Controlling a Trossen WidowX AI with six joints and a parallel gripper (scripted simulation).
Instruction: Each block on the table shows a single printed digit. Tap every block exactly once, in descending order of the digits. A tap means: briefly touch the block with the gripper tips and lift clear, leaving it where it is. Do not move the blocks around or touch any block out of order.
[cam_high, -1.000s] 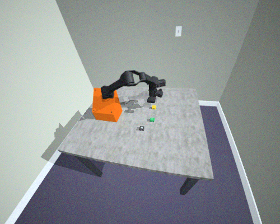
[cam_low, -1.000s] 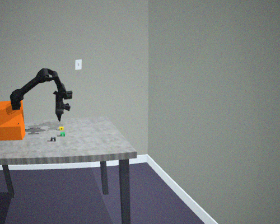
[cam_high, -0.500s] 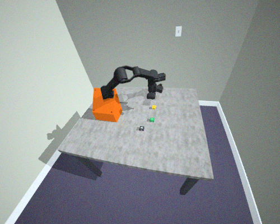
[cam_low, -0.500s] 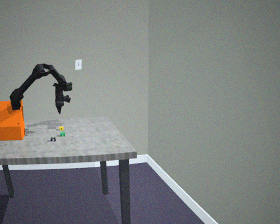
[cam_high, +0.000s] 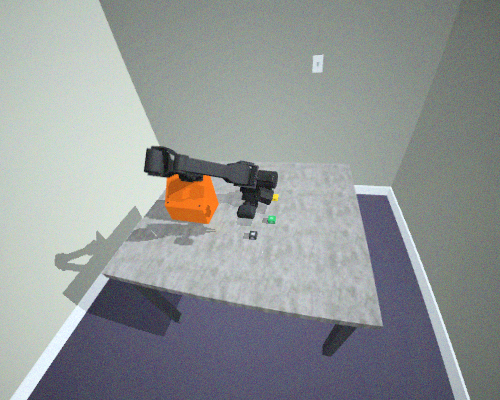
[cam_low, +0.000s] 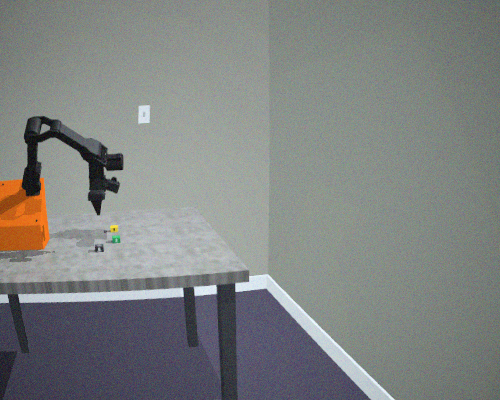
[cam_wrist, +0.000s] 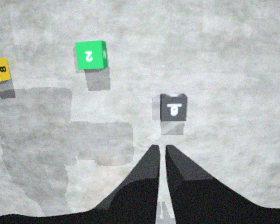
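The dark grey block lies 10 mm behind my gripper tip, 20 mm to the right of it and 120 mm below it. From my gripper tip the other things lie so: yellow block 50 mm ahead, 230 mm to the left, 120 mm below; green block 60 mm ahead, 80 mm to the left, 120 mm below.
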